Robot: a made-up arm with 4 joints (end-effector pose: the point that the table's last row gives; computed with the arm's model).
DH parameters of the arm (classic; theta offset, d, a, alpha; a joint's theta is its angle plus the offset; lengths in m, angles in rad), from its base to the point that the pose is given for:
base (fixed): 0 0 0 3.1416
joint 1: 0 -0.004 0.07 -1.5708
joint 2: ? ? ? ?
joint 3: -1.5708 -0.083 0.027 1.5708
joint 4: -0.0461 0 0.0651 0
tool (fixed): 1.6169 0.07 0 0
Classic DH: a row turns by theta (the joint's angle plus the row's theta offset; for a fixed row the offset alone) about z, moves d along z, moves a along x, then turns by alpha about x.
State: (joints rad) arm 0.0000 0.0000 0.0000 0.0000
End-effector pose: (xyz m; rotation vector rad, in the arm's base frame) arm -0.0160 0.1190 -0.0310 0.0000 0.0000 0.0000
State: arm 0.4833 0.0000 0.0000 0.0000
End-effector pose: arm 0.0411 0.1128 -0.0310 0.0000 0.0000 -0.4833
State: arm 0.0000 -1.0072 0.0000 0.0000
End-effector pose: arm -0.0055 0.1190 0.0580 0.0000 1.0072 0.0000
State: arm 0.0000 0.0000 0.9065 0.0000
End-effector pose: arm -0.0160 0.0991 -0.1303 0.9065 0.0000 0.0000
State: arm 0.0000 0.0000 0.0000 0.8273
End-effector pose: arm 0.0328 0.1378 -0.0310 0.0000 0.0000 0.8273
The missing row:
joint 2: -1.5708 -0.211 0.105 -1.5708
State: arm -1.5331 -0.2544 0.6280 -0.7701
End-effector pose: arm -0.1148 -0.0747 -0.0507 0.0301 0.6831 0.6539
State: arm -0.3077 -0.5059 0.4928 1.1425
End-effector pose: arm -0.0253 0.1261 -0.0452 0.6885 0.2763 1.2642
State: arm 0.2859 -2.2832 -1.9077 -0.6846
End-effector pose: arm 0.1903 0.2588 0.1369 -1.0302 1.0575 1.2823
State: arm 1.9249 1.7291 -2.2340 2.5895
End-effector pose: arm 0.1494 -0.3158 -0.0151 0.2710 1.6080 -1.3435
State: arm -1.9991 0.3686 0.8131 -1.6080
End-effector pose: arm -0.1148 -0.0984 -0.1170 0.1549 0.8718 0.5153
